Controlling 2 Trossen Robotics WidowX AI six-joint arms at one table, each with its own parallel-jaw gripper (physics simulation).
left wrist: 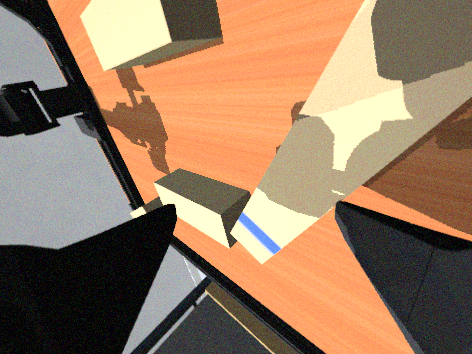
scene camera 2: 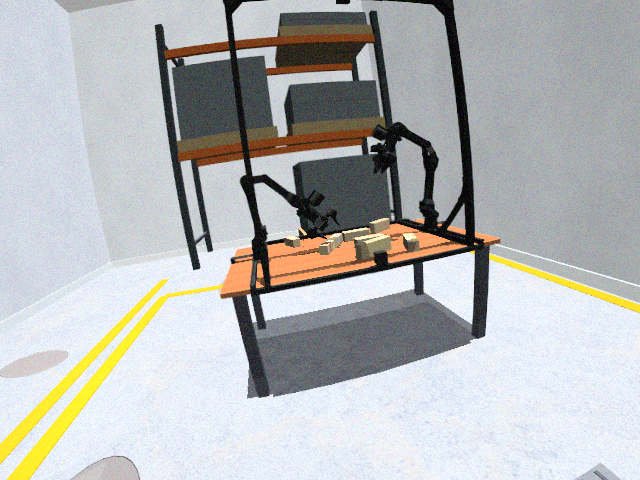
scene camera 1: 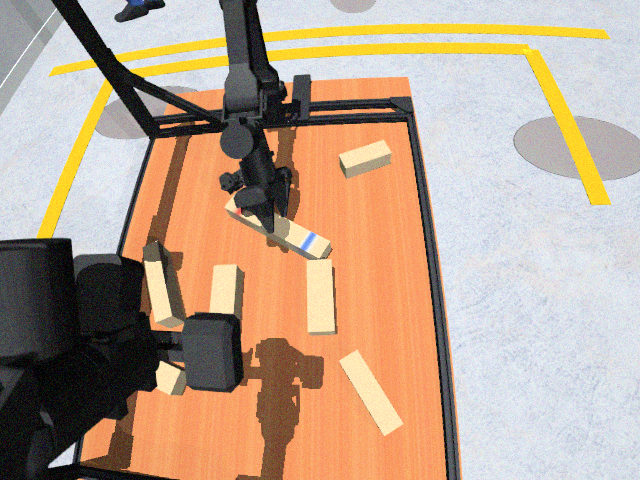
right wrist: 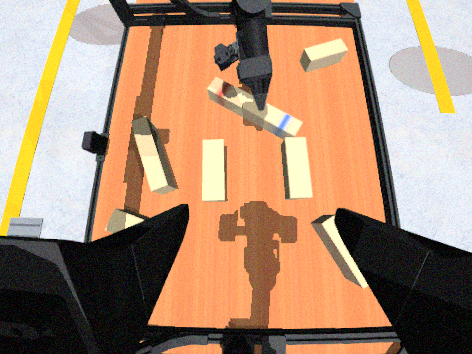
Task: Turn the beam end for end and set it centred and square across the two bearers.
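Where they show: left gripper, fingertip midpoint: [left wrist: 254,210] [scene camera 2: 333,232] [scene camera 1: 278,224] [right wrist: 261,104]; right gripper, fingertip midpoint: [scene camera 2: 377,173] [scene camera 1: 181,318] [right wrist: 261,212]; left arm's base, origin of the base link: [scene camera 1: 274,113]; right arm's base, origin of the base link: [left wrist: 79,98] [scene camera 2: 431,228] [right wrist: 238,353].
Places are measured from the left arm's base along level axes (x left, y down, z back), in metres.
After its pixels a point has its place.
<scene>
The beam [scene camera 1: 296,236] {x 0.084, y -0.025, z -0.393 m} [right wrist: 274,118] {x 0.084, y -0.025, z -0.397 m} [left wrist: 287,214] {x 0.074, y -0.025, z -0.375 m} [scene camera 2: 331,244] {x -0.036, y -0.014, z -0.344 m} is a pale wooden bar with a red stripe at one end and a blue stripe at the other. It lies flat and diagonal on the table [scene camera 1: 385,286] {x 0.267, y 0.019, z -0.492 m}, beyond the two bearers. The bearers [scene camera 1: 225,290] {x -0.057, y -0.028, z -0.511 m} [scene camera 1: 320,295] {x 0.136, y -0.028, z -0.523 m} [right wrist: 213,170] {x -0.061, y -0.028, z -0.532 m} [right wrist: 298,166] {x 0.135, y -0.028, z -0.521 m} lie parallel. The beam's blue end is close to the far end of the right-hand bearer [left wrist: 196,211] {x 0.123, y -0.028, z -0.494 m}. My left gripper [scene camera 1: 270,224] {x 0.050, y -0.054, z -0.378 m} [right wrist: 261,104] {x 0.050, y -0.054, z -0.378 m} [left wrist: 254,210] {x 0.050, y -0.054, z -0.378 m} [scene camera 2: 315,224] is open, with a finger on either side of the beam near its middle. My right gripper [right wrist: 261,212] {x 0.009, y -0.322, z -0.633 m} [scene camera 2: 382,162] {x 0.009, y -0.322, z -0.633 m} is open and empty, high above the near end of the table.
Loose pale blocks lie around: one at the far right [scene camera 1: 366,158] {x 0.241, y -0.025, z -0.194 m}, one on edge at the left [scene camera 1: 158,290] {x -0.199, y -0.044, z -0.517 m}, one diagonal at the near right [scene camera 1: 370,392] {x 0.225, y -0.044, z -0.703 m}, a small one under the right arm [scene camera 1: 170,378]. A black frame rail [scene camera 1: 434,267] {x 0.371, y 0.005, z -0.459 m} edges the table. A shelf rack [scene camera 2: 175,157] stands behind.
</scene>
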